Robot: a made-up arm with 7 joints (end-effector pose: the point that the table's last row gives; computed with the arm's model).
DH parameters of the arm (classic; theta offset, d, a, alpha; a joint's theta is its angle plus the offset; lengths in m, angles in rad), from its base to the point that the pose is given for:
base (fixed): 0 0 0 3.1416
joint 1: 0 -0.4 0 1.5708
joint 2: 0 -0.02 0 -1.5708
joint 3: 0 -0.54 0 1.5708
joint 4: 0 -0.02 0 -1.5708
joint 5: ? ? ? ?
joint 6: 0 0 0 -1.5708
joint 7: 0 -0.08 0 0
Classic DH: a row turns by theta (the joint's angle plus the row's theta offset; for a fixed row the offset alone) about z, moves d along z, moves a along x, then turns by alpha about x.
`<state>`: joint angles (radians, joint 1 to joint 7).
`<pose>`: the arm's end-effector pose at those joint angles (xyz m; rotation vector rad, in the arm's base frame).
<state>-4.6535 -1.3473 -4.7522 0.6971 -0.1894 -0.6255 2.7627</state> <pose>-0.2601 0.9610 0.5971 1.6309 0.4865 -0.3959</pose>
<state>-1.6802 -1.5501 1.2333 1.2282 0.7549 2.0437 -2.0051</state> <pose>0.4928 -0.5781 0.4829 0.7814 -0.4563 1.1875</pose>
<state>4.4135 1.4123 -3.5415 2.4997 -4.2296 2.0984 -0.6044</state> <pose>-0.0057 0.1905 0.7142 0.4419 1.9554 -0.2277</pose>
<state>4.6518 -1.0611 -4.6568 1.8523 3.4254 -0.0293 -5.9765</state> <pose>0.5477 -0.3323 0.5479 0.5378 -1.2593 -0.1669</pose>
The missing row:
joint 5: 0 -0.45 0 1.5708
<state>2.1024 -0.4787 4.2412 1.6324 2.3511 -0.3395 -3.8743</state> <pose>0.6057 0.1487 0.7250 -0.9753 -0.6286 1.8145</pose>
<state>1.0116 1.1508 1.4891 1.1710 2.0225 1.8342 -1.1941</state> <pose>-0.0011 -0.7678 0.7539 -1.4314 -2.6602 0.5299</pose>
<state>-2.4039 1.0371 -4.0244 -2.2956 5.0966 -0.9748 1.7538</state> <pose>-0.3894 -0.0585 0.3589 -0.3452 -2.0406 -1.8224</pose>
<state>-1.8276 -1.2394 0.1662 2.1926 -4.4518 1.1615 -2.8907</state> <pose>0.2049 -0.0862 0.8507 -0.8560 -1.8307 1.1287</pose>
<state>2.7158 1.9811 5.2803 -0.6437 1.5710 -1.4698 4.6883</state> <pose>-0.9197 -0.1759 0.2201 -1.6729 1.8654 0.4754</pose>
